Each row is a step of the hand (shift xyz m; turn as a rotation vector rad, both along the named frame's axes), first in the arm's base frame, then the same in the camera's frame.
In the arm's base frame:
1: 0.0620 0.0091 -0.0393 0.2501 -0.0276 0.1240
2: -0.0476 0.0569 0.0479 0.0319 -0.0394 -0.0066
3: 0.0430 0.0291 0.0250 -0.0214 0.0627 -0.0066
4: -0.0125 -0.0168 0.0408 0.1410 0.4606 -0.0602
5: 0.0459 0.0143 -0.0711 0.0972 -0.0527 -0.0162
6: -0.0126 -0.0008 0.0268 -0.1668 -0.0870 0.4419
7: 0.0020 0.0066 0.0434 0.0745 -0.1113 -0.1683
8: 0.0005 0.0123 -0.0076 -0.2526 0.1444 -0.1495
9: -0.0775 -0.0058 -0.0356 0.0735 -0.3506 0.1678
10: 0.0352 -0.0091 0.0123 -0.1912 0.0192 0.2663
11: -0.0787 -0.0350 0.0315 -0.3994 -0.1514 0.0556
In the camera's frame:
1: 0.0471 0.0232 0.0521 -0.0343 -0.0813 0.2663
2: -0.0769 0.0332 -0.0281 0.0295 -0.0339 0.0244
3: -0.0224 0.0154 0.0508 -0.0243 0.0603 -0.0144
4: -0.0327 -0.0318 -0.0049 -0.0912 0.4417 0.1797
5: 0.0690 0.0413 0.0300 0.0600 -0.0434 0.0837
6: -0.0266 -0.0115 -0.0062 -0.3991 -0.2574 -0.0717
7: -0.0404 -0.0119 0.0126 0.2115 -0.0338 0.0200
8: 0.0020 0.0143 0.0003 0.0103 0.1982 -0.2600
9: 0.0137 0.0109 -0.0837 0.0083 -0.3900 0.0656
10: 0.0018 -0.0141 0.0357 -0.2919 -0.0880 -0.1220
11: -0.0344 -0.0432 -0.0732 -0.0926 -0.1526 -0.3920

